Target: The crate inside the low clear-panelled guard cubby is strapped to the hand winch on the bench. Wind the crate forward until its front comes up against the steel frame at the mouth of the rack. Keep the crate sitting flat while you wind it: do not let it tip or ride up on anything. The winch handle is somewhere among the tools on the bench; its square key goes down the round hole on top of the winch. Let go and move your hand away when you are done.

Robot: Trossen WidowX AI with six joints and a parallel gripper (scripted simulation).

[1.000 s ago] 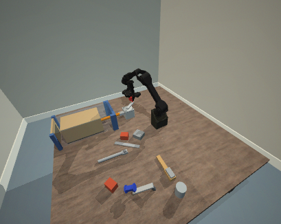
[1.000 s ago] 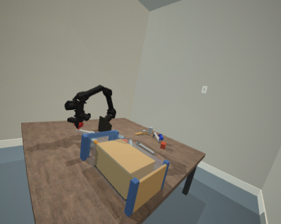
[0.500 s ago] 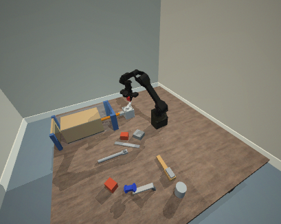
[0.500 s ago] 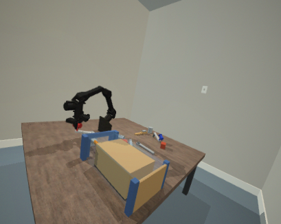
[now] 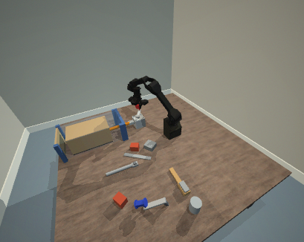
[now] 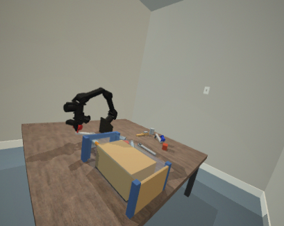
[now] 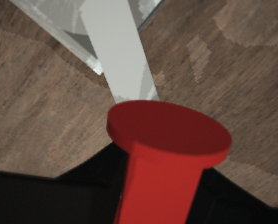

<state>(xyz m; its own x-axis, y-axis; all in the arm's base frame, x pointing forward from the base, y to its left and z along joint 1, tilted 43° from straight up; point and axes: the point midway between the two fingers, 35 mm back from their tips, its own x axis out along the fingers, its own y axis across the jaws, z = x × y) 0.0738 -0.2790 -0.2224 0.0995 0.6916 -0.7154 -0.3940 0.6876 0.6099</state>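
My gripper tip is 50 mm short of the grey winch, 70 mm to the right of it and 80 mm above it. The rest, counted from my gripper tip: blue frame (220 mm ahead, 50 mm to the left, 10 mm below); then red handle knob (20 mm above); then red-gripped winch handle (20 mm ahead, 30 mm to the left, 10 mm below).
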